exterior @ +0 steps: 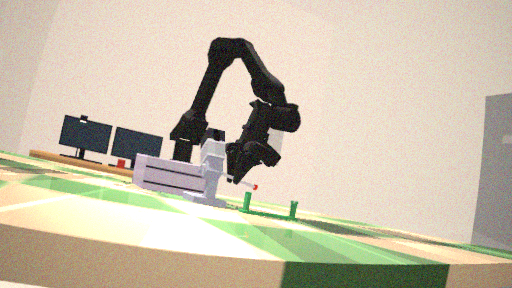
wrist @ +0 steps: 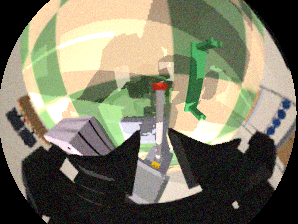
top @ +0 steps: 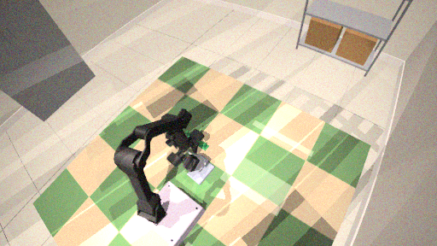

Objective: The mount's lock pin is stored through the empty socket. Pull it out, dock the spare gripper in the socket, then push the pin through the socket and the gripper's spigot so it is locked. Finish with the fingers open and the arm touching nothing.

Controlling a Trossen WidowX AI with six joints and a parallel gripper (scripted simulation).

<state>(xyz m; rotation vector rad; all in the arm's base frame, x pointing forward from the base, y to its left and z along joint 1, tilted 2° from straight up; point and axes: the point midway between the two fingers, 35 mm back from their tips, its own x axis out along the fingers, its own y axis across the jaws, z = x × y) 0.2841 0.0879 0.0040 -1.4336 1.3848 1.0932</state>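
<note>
My gripper tip is now 50 mm to the left of the socket and 10 mm above it. From my gripper tip the other things lie so: spare gripper: 60 mm to the right, 60 mm above, 20 mm behind.
</note>
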